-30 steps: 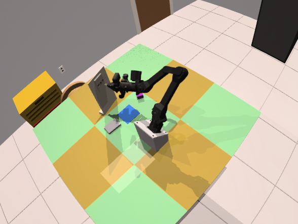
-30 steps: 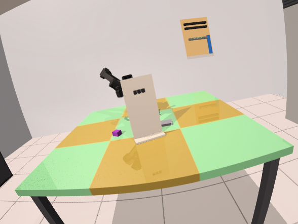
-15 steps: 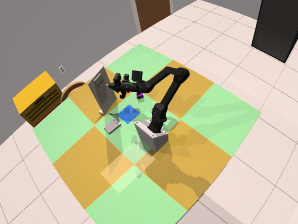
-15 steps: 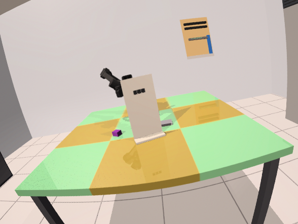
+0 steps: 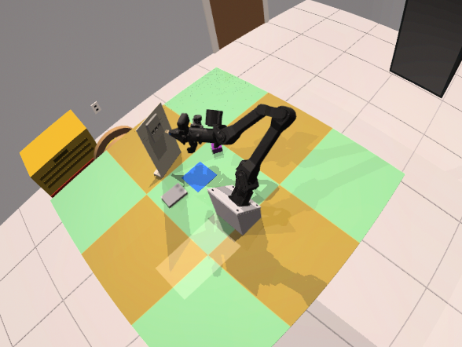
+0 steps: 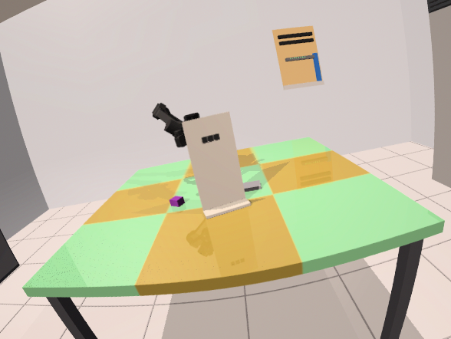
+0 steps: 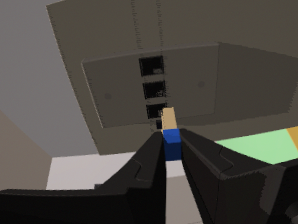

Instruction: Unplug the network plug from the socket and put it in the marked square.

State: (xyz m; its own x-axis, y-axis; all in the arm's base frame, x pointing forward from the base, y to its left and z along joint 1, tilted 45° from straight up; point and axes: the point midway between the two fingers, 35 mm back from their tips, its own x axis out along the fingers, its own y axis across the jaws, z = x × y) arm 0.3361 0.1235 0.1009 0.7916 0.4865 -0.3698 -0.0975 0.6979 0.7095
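Now: gripper tip 260 mm above the blue marked square, 80 mm past it and 30 mm to the left of it. The rest, counted from my gripper tip: network plug 10 mm ahead; then flat grey box 260 mm below, 120 mm to the left, 90 mm behind; then upright grey panel 100 mm below, 80 mm ahead, 40 mm to the left.
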